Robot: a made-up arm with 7 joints. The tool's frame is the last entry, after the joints. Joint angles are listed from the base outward.
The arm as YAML. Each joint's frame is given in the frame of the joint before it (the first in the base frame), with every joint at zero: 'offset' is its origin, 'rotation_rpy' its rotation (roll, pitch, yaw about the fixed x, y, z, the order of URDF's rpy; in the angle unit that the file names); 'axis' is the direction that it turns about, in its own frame. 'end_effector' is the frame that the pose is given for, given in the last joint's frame.
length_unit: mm
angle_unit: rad
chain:
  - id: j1
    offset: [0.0, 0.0, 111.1]
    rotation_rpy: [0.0, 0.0, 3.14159]
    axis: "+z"
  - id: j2
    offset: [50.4, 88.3, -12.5]
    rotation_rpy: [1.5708, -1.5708, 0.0]
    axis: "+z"
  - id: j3
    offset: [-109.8, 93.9, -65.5]
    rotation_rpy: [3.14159, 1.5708, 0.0]
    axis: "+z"
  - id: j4
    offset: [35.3, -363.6, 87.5]
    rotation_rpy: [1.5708, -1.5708, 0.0]
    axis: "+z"
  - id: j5
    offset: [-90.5, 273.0, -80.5]
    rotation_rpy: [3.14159, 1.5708, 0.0]
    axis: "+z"
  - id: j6
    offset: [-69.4, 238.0, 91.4]
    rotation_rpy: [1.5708, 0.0, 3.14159]
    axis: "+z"
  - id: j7
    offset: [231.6, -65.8, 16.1]
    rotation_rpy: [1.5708, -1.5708, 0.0]
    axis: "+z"
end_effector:
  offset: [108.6, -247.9, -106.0]
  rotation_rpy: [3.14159, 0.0, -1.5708]
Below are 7 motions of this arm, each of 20 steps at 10 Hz.
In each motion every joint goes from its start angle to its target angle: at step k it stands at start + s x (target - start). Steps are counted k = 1, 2, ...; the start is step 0. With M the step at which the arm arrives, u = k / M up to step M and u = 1 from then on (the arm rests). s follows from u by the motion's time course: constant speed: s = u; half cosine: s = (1 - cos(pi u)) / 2; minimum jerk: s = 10 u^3 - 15 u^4 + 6 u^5.
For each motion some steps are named. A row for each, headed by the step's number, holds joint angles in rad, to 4 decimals.
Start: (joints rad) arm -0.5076 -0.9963 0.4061 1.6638 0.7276 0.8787 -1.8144
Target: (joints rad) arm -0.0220 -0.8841 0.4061 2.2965 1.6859 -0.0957 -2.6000
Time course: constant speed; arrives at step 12
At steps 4, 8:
4: -0.3457 -0.9589 0.4061 1.8747 1.0470 0.5539 -2.0763
8: -0.1839 -0.9215 0.4061 2.0856 1.3665 0.2291 -2.3381

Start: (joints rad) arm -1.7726 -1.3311 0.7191 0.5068 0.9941 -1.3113 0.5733
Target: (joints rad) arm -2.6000 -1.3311 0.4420 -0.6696 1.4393 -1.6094 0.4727
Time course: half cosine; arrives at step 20
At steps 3, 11, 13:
3: -1.8177 -1.3311 0.7040 0.4427 1.0184 -1.3275 0.5678
11: -2.2510 -1.3311 0.5589 -0.1734 1.2515 -1.4837 0.5151
13: -2.3741 -1.3311 0.5176 -0.3484 1.3178 -1.5280 0.5002

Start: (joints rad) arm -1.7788 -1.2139 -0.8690 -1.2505 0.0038 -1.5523 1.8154
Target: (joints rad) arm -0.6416 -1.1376 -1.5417 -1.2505 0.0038 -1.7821 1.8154
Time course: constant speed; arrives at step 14
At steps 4, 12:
4: -1.4539 -1.1921 -1.0612 -1.2505 0.0038 -1.6180 1.8154
12: -0.8041 -1.1485 -1.4456 -1.2505 0.0038 -1.7493 1.8154

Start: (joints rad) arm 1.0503 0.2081 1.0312 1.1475 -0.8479 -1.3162 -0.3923
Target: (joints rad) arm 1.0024 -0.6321 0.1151 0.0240 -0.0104 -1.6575 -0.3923
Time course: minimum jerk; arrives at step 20
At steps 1, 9, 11, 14, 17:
1: 1.0502 0.2071 1.0301 1.1462 -0.8469 -1.3166 -0.3923
9: 1.0308 -0.1338 0.6585 0.6904 -0.5071 -1.4551 -0.3923
11: 1.0219 -0.2902 0.4878 0.4811 -0.3512 -1.5186 -0.3923
14: 1.0102 -0.4951 0.2645 0.2072 -0.1470 -1.6018 -0.3923
17: 1.0037 -0.6097 0.1395 0.0539 -0.0327 -1.6484 -0.3923

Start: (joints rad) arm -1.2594 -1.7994 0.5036 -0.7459 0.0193 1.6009 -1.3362
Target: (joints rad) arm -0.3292 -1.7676 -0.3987 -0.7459 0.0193 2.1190 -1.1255
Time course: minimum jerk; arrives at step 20
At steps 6, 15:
6: -1.1077 -1.7942 0.3565 -0.7459 0.0193 1.6854 -1.3018
15: -0.4255 -1.7709 -0.3053 -0.7459 0.0193 2.0654 -1.1473

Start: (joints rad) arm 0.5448 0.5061 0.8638 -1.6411 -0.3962 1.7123 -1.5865
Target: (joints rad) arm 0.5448 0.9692 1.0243 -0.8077 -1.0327 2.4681 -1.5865
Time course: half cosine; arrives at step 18
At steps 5, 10, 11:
5: 0.5448 0.5888 0.8925 -1.4922 -0.5099 1.8473 -1.5865
10: 0.5448 0.7779 0.9580 -1.1520 -0.7697 2.1558 -1.5865
11: 0.5448 0.8168 0.9715 -1.0819 -0.8233 2.2194 -1.5865

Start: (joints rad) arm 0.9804 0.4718 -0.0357 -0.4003 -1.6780 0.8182 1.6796
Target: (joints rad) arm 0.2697 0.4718 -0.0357 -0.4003 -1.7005 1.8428 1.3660
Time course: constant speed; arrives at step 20
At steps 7, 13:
7: 0.7317 0.4718 -0.0357 -0.4003 -1.6859 1.1768 1.5698
13: 0.5184 0.4718 -0.0357 -0.4003 -1.6926 1.4842 1.4758

